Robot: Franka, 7 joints.
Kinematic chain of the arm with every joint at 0, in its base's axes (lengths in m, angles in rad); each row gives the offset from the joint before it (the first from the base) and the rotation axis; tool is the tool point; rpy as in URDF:
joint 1: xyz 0 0 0.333 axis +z
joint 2: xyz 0 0 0 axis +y
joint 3: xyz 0 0 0.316 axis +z
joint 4: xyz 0.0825 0 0 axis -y
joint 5: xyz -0.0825 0 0.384 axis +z
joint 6: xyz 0 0 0 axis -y
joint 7: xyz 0.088 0 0 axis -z
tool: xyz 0 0 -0.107 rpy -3.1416 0 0
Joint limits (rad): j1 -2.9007..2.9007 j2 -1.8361..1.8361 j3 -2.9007..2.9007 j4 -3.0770..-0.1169 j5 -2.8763..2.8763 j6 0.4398..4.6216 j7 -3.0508..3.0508
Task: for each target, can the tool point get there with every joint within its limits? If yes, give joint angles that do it. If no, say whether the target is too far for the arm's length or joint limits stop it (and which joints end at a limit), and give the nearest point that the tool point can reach.
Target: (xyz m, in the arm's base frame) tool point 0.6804 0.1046 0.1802
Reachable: yes | joints 0.2804 1.4271 -0.1850 -0.3549 -0.2964 0.8452 0.9470
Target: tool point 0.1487 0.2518 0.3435
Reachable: yes | joints -0.5200 0.3769 1.1066 -2.7647 -1.7841 4.2778 -0.1733
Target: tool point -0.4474 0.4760 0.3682
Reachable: yes | joints -1.6407 -0.8691 -2.2950 -1.7395 1.8674 1.2564 -2.4043
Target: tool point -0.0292 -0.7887 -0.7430
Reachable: no: too far | nearest point -0.0200 -0.5403 -0.2943 | short by 0.513 m
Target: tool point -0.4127 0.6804 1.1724
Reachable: no: too far | nearest point -0.3061 0.5047 0.9556 | short by 0.299 m
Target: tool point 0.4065 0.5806 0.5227
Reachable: yes | joints 1.9308 1.4385 -1.8085 -1.5226 1.2851 2.4060 0.9942
